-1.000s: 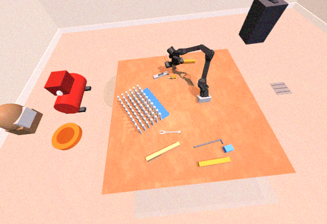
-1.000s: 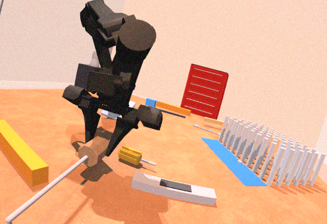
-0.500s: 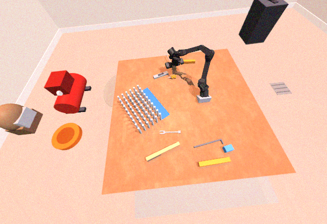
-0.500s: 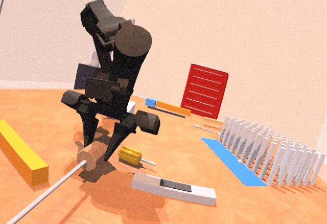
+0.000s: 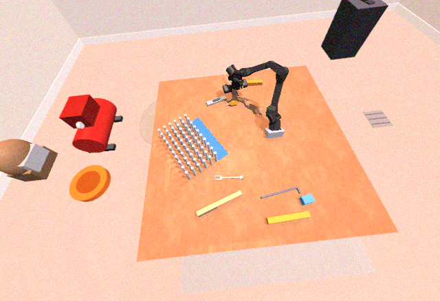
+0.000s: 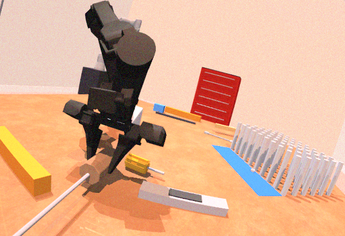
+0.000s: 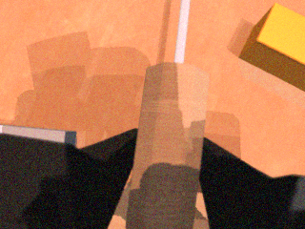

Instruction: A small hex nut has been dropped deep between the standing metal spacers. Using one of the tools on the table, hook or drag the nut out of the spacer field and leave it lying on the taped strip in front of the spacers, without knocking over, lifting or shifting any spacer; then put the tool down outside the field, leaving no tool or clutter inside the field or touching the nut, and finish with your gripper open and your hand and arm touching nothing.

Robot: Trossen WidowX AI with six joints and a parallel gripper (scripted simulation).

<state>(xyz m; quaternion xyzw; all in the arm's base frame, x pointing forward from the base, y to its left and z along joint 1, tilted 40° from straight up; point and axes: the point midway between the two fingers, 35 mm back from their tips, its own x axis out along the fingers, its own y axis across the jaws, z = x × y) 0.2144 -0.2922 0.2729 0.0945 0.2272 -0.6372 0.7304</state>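
The wooden-handled tool lies 10 cm to the right of my gripper tip and 2 cm ahead of it. Round my gripper tip: hex nut: 36 cm to the left, 28 cm ahead, 3 cm below; blue taped strip: 38 cm to the left, 24 cm ahead, 3 cm below; yellow-handled screwdriver: 12 cm to the left, 3 cm ahead, 2 cm below.
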